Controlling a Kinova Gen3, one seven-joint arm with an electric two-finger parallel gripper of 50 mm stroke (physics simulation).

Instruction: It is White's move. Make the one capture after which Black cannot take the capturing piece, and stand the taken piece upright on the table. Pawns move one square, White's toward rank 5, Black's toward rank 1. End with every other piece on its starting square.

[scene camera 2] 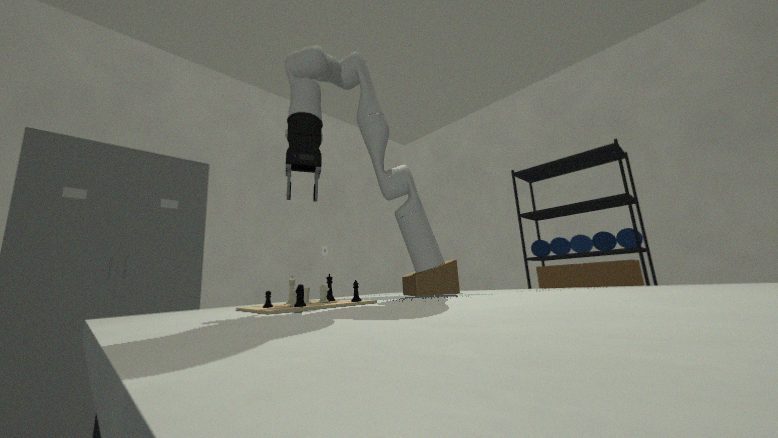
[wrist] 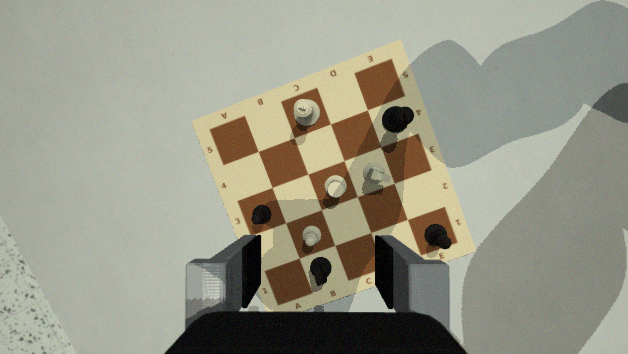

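Seen in the pictures: gripper, fingertip midpoint: (scene camera 2: 302, 199) (wrist: 317, 259); arm's base at its link origin: (scene camera 2: 430, 267).
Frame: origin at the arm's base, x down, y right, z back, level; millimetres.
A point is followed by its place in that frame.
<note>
My gripper (scene camera 2: 302, 199) @(x -155, y 84, z -417 mm) (wrist: 317, 259) @(x -155, y 84, z -417 mm) is open and empty, pointing down high above the board (scene camera 2: 250, 310) @(x 75, y 114, z -512 mm) (wrist: 201, 131) @(x 73, y 210, z -478 mm). In the wrist view, a black pawn (wrist: 261, 214) @(x 51, y 109, z -475 mm) stands on A3, a white pawn (wrist: 311, 236) @(x 44, y 65, z -449 mm) on B2, a black knight (wrist: 320, 269) @(x 42, y 35, z -460 mm) on B1, a white rook (wrist: 335, 186) @(x 40, y 89, z -402 mm) on C3, a white knight (wrist: 375, 174) @(x 34, y 77, z -367 mm) on D3, a white king (wrist: 306, 112) @(x 16, y 155, z -383 mm) on C5, a black king (wrist: 396, 119) @(x 18, y 105, z -326 mm) on E4, and a black piece, seemingly a bishop (scene camera 2: 356, 291) @(x 53, y -14, z -357 mm) (wrist: 436, 235) @(x 55, y -7, z -355 mm), on E1. All stand upright. The white pawn cannot be made out in the scene view.
The board lies turned on the white table (scene camera 2: 435, 359) @(x 79, y -375, z -708 mm) (wrist: 125, 165) @(x 79, y 231, z -563 mm). The arm's wooden base block (scene camera 2: 435, 280) @(x 39, y -39, z -47 mm) stands behind and right of the board. The table edge shows at lower left in the wrist view. A shelf rack (scene camera 2: 577, 206) and grey cabinet (scene camera 2: 114, 233) stand beyond.
</note>
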